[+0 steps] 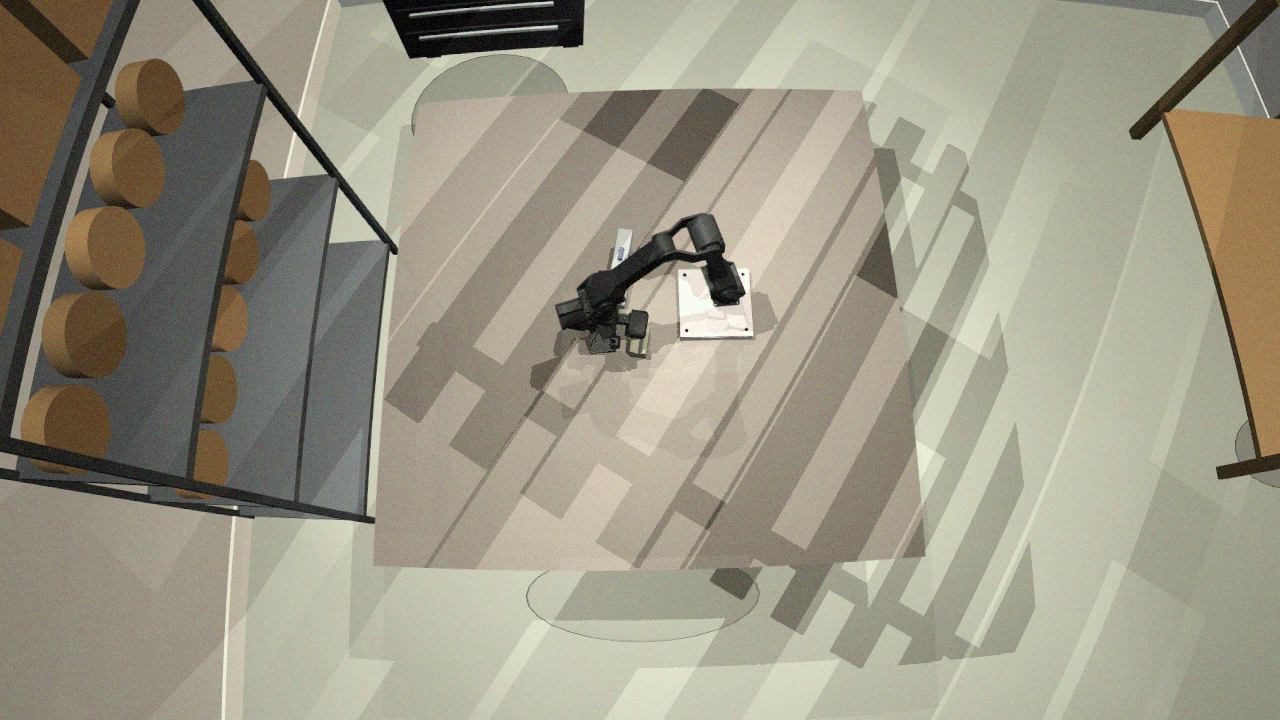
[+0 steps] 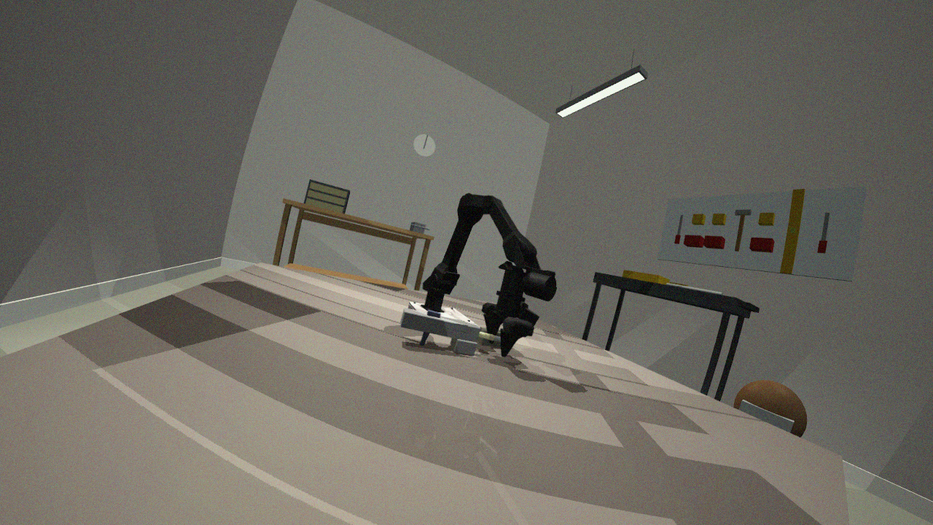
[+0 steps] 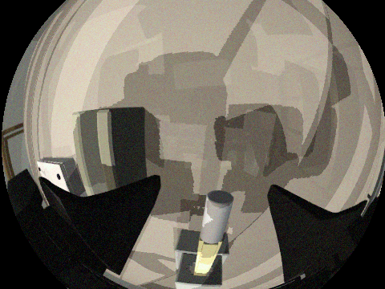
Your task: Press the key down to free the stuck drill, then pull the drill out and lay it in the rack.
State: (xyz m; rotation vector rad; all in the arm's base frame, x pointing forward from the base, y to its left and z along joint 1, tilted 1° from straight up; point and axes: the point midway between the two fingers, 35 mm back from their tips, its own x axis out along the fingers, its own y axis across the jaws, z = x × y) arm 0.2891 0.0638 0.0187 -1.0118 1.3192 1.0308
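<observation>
My gripper tip is 50 mm to the left of the drill, 30 mm below it and 10 mm past it. From my gripper tip the other things lie so: blue key: 180 mm to the right, 50 mm behind, 40 mm above; dark grey rack: 70 mm behind, 30 mm to the left, 10 mm above.
</observation>
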